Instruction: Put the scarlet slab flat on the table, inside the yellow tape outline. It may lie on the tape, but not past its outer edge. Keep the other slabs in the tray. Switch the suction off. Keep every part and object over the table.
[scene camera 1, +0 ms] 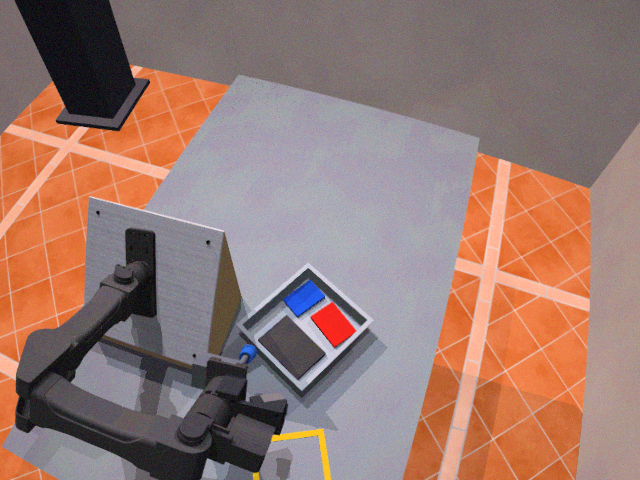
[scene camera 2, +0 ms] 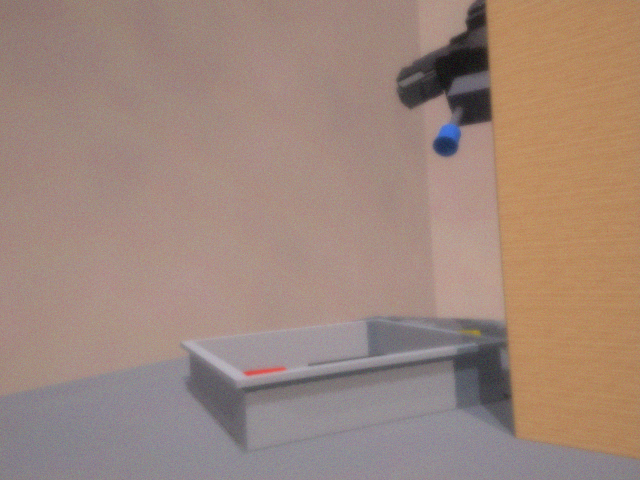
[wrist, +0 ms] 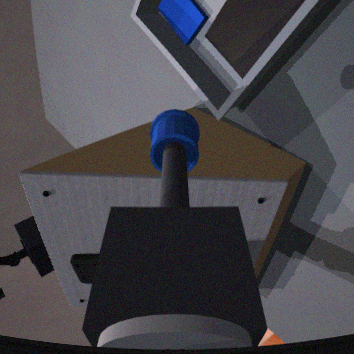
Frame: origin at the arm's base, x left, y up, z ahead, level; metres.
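Seen in the pictures: end effector, tool point: (scene camera 1: 249,351) (scene camera 2: 445,146) (wrist: 174,131); arm's base, origin of the base link: (scene camera 1: 142,272).
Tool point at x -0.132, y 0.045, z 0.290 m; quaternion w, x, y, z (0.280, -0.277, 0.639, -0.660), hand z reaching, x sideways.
Offsets run from my tool point to a thing's top centre. Level surfaces: height alone.
The scarlet slab @(dz +0.142, dx +0.186, dy -0.239 m) (scene camera 1: 333,324) (scene camera 2: 264,371) lies flat in the grey tray @(dz +0.075, dx +0.159, dy -0.202 m) (scene camera 1: 338,355) (scene camera 2: 351,397) (wrist: 171,59), on its right side in scene camera 1. A blue slab @(dz +0.055, dx +0.242, dy -0.239 m) (scene camera 1: 305,298) (wrist: 183,20) and a larger dark slab @(dz +0.052, dx +0.106, dy -0.238 m) (scene camera 1: 292,346) (wrist: 250,35) lie in the tray too. My blue suction cup (scene camera 1: 248,353) (scene camera 2: 446,140) (wrist: 175,131) is open, with no slab on it. It hangs high above the table, beyond the tray's rim on the mount's side. The yellow tape outline (scene camera 1: 324,454) (scene camera 2: 470,332) shows in part; the arm and the picture edge hide the rest.
The arm's wedge-shaped mount (scene camera 1: 226,294) (scene camera 2: 568,206) (wrist: 120,155) stands beside the tray on the grey table @(dy -0.252 m) (scene camera 1: 336,180). A black column (scene camera 1: 82,56) stands off the table at the back left. The tray lies between the mount and the table's right edge.
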